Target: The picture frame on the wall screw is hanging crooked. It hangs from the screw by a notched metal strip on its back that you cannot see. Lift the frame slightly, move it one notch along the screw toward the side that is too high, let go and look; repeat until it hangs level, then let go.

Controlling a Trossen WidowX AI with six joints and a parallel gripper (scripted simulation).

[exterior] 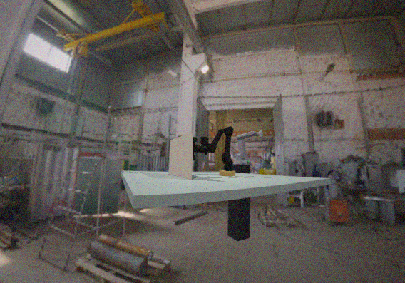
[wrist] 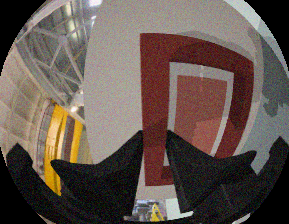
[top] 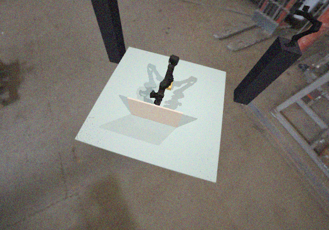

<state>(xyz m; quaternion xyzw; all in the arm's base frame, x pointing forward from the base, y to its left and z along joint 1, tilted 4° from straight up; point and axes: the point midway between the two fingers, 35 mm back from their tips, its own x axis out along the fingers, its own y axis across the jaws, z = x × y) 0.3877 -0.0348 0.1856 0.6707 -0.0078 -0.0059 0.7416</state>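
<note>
Now: the picture frame 10 mm ahead of my gripper tip, 10 mm to the right of it and 50 mm below it. The rest, counted from my gripper tip: wall panel: 20 mm ahead, 70 mm below.
</note>
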